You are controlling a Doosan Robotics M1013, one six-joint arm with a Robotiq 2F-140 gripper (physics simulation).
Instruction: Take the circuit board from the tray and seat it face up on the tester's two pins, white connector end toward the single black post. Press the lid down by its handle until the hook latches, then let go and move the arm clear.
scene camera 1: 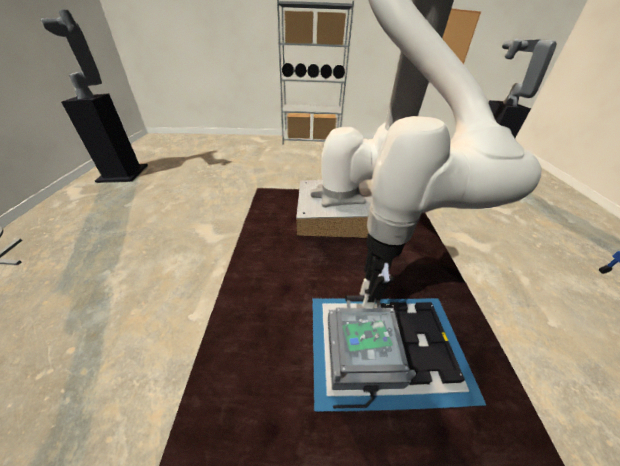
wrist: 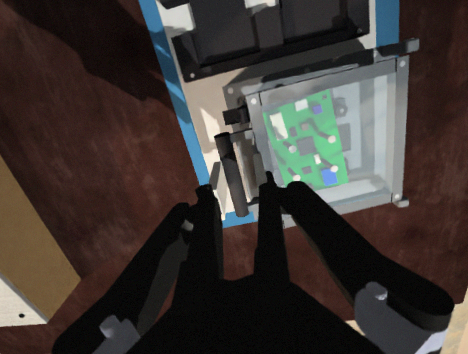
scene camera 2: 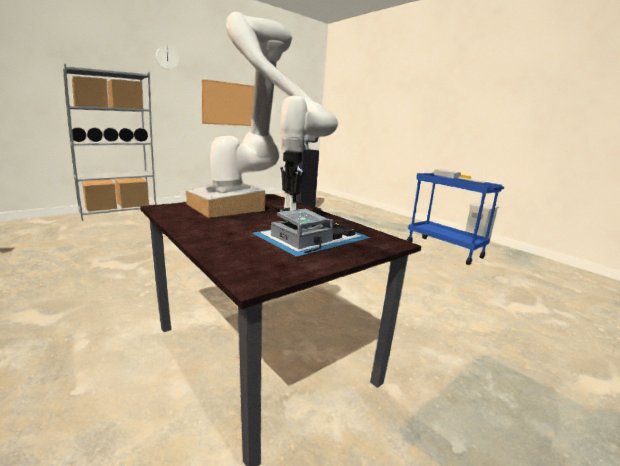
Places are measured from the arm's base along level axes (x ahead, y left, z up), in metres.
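Where they show: gripper, fingertip midpoint: [scene camera 1: 366, 300] [wrist: 239, 169] [scene camera 2: 290, 209]; arm's base, link origin: [scene camera 1: 340, 194] [scene camera 2: 228, 188].
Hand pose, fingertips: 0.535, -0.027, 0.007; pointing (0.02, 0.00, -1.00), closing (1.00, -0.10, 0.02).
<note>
Each offset is from my fingertips to the top centre of the thing, as dx, dy, dz. "spot": to the spot under its first point. Level surfaces: height alone.
The green circuit board [scene camera 1: 368, 342] [wrist: 322, 122] lies face up inside the grey tester {spot: +0.179, -0.026, -0.046} [scene camera 1: 370, 381] [scene camera 2: 300, 239], seen through the clear lid {spot: +0.165, -0.031, -0.009} [scene camera 1: 370, 369] [scene camera 2: 313, 216] [wrist: 398, 125]. Its white connector end faces the handle side. The pins and single post cannot be made out. The lid is low over the tester, slightly tilted in scene camera 2. My gripper [scene camera 1: 369, 302] [scene camera 2: 291, 206] [wrist: 239, 169] is shut on the black bar handle {-0.009, -0.006, +0.005} [scene camera 1: 353, 298] [wrist: 231, 172], one finger pad on each side. A black block {+0.012, +0.050, +0.000} [wrist: 235, 116], perhaps the hook, sits beside the handle; its latching cannot be told.
The black tray [scene camera 1: 433, 358] [scene camera 2: 343, 231] [wrist: 270, 57] stands beside the tester on a blue-bordered white mat {dz -0.104} [scene camera 1: 320, 403]. A black bent lever {spot: +0.211, -0.070, -0.098} [scene camera 1: 350, 405] sticks out at the tester's front. The robot's base block [scene camera 1: 330, 226] [scene camera 2: 235, 202] stands behind on the dark table {dz -0.106} [scene camera 1: 250, 350] [scene camera 2: 215, 240].
</note>
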